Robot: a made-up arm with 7 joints. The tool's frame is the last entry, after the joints. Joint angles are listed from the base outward. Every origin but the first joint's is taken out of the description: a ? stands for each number. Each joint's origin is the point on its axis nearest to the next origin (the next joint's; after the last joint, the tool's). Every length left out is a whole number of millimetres.
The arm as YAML. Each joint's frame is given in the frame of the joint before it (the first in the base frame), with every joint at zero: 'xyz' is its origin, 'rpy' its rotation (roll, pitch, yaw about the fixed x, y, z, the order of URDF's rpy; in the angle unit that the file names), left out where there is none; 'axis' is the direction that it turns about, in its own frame. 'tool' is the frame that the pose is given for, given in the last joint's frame.
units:
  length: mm
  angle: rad
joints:
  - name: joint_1
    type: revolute
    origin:
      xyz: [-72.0, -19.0, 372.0]
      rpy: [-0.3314, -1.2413, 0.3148]
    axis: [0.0, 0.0, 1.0]
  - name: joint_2
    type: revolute
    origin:
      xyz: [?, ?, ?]
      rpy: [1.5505, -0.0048, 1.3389]
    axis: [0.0, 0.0, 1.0]
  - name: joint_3
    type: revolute
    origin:
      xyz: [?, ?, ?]
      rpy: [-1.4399, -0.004, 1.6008]
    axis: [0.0, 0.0, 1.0]
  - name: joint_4
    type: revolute
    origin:
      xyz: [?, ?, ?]
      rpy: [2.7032, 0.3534, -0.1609]
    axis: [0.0, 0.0, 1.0]
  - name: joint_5
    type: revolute
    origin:
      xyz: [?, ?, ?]
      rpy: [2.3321, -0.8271, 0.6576]
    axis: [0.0, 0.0, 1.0]
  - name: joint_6
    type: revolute
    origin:
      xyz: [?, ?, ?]
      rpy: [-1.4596, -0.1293, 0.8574]
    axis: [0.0, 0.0, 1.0]
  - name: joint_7
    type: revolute
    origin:
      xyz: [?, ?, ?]
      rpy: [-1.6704, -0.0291, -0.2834]
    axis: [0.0, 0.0, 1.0]
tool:
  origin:
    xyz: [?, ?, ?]
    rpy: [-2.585, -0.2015, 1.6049]
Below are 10 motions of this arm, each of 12 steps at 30 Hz.
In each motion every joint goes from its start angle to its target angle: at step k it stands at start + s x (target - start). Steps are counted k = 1, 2, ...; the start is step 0. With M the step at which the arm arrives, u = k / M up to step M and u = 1 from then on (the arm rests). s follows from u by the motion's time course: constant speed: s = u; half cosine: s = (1 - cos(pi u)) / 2; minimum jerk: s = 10 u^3 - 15 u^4 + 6 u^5.
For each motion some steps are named. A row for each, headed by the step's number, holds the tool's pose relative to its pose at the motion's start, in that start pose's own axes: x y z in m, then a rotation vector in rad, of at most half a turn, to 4 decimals.
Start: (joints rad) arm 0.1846 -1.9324 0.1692 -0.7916 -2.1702 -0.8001 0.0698
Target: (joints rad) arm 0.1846 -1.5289 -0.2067 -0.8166 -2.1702 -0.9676 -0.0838
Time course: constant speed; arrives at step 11
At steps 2, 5, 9, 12:
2: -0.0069 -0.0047 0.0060 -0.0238 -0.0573 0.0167
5: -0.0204 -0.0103 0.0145 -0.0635 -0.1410 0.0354
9: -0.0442 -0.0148 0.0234 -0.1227 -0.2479 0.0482
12: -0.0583 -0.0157 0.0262 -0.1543 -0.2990 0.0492

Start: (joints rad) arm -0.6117 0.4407 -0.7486 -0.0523 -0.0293 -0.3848 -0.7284
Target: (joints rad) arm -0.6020 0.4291 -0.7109 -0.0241 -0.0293 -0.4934 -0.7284
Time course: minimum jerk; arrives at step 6
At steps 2, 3, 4, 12:
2: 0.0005 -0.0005 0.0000 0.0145 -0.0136 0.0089
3: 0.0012 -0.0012 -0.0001 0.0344 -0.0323 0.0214
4: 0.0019 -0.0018 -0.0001 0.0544 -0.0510 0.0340
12: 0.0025 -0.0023 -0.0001 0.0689 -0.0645 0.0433

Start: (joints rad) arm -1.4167 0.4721 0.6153 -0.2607 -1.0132 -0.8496 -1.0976
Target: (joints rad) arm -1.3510 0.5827 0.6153 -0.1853 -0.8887 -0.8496 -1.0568
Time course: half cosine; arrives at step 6
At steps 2, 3, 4, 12:
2: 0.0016 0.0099 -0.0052 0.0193 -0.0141 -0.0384
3: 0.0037 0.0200 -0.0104 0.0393 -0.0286 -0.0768
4: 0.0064 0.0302 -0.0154 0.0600 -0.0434 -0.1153
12: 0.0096 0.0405 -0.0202 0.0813 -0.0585 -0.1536

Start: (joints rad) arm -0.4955 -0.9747 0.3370 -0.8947 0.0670 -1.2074 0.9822
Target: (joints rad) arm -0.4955 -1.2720 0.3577 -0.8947 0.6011 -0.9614 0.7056
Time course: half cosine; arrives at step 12
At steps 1, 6, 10, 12:
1: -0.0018 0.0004 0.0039 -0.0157 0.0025 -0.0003
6: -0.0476 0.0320 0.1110 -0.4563 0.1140 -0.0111
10: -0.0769 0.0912 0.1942 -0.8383 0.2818 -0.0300
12: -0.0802 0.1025 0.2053 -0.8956 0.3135 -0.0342

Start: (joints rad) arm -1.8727 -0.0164 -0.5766 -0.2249 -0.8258 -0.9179 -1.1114
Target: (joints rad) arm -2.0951 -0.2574 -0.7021 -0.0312 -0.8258 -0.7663 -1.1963
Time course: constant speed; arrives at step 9
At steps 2, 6, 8, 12:
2: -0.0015 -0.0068 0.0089 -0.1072 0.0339 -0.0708
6: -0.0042 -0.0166 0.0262 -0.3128 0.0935 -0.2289
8: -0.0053 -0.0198 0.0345 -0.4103 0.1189 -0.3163
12: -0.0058 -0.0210 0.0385 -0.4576 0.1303 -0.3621

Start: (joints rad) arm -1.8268 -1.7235 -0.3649 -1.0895 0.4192 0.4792 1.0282
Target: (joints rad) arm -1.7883 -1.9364 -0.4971 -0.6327 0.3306 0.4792 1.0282
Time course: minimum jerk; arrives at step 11
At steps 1, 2, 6, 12:
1: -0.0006 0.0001 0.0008 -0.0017 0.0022 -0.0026
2: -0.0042 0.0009 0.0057 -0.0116 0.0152 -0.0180
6: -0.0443 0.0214 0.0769 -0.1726 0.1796 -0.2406
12: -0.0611 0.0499 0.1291 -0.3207 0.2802 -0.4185

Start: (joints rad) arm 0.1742 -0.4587 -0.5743 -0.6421 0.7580 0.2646 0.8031
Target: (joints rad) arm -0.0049 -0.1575 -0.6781 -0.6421 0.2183 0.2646 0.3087
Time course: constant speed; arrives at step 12
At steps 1, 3, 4, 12:
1: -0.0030 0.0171 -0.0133 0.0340 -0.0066 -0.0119
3: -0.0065 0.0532 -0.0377 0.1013 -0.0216 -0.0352
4: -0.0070 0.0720 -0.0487 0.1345 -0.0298 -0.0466
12: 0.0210 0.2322 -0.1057 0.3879 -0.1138 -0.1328

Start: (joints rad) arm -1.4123 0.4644 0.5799 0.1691 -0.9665 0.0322 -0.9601
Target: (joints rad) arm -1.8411 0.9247 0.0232 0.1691 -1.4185 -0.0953 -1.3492
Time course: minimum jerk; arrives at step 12
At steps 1, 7, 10, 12:
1: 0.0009 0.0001 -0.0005 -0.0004 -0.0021 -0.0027
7: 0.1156 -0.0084 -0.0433 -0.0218 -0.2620 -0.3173
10: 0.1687 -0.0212 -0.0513 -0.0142 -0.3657 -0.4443
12: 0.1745 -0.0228 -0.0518 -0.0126 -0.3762 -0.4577

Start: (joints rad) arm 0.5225 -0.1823 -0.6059 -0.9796 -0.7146 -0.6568 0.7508
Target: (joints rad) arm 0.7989 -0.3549 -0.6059 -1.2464 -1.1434 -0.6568 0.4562
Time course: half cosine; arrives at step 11
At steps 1, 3, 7, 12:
1: 0.0016 0.0005 0.0004 0.0009 0.0059 0.0089
3: 0.0135 0.0043 0.0032 0.0090 0.0514 0.0755
7: 0.0514 0.0234 0.0043 0.0589 0.2209 0.2959
12: 0.0682 0.0370 -0.0001 0.1003 0.3172 0.4057

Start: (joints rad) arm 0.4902 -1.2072 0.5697 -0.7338 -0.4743 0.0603 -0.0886
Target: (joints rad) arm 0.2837 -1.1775 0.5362 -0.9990 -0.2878 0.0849 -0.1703
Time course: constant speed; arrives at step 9
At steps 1, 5, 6, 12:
1: -0.0041 -0.0021 0.0046 -0.0156 0.0266 0.0253
5: -0.0189 -0.0098 0.0245 -0.0760 0.1355 0.1264
6: -0.0222 -0.0116 0.0298 -0.0905 0.1633 0.1516
12: -0.0309 -0.0167 0.0462 -0.1325 0.2480 0.2272

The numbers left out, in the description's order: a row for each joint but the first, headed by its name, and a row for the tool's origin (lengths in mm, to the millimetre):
joint_2: -69.0 13.0 0.0
joint_3: 29.0 -138.0 0.0
joint_4: -44.0 -83.0 0.0
joint_5: -101.0 -9.0 0.0
joint_6: -45.0 210.0 0.0
joint_7: -19.0 18.0 0.0
tool: -10.0 12.0 0.0

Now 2 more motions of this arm.
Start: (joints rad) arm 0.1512 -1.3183 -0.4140 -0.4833 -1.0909 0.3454 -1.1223
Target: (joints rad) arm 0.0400 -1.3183 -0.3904 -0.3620 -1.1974 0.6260 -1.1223
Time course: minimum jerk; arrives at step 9
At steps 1, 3, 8, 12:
1: -0.0001 0.0002 0.0002 -0.0005 0.0030 -0.0044
3: -0.0013 0.0041 0.0032 -0.0081 0.0564 -0.0799
8: -0.0044 0.0170 0.0151 -0.0278 0.2825 -0.3690
12: -0.0045 0.0172 0.0153 -0.0280 0.2860 -0.3732

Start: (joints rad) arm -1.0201 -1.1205 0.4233 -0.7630 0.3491 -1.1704 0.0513
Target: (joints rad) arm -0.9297 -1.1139 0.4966 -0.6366 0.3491 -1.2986 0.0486
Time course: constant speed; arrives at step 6
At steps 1, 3, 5, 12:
1: 0.0045 -0.0028 0.0004 0.0206 -0.0010 0.0141
3: 0.0135 -0.0081 0.0012 0.0626 -0.0017 0.0429
5: 0.0229 -0.0130 0.0017 0.1053 -0.0009 0.0723
12: 0.0276 -0.0153 0.0018 0.1270 0.0001 0.0873

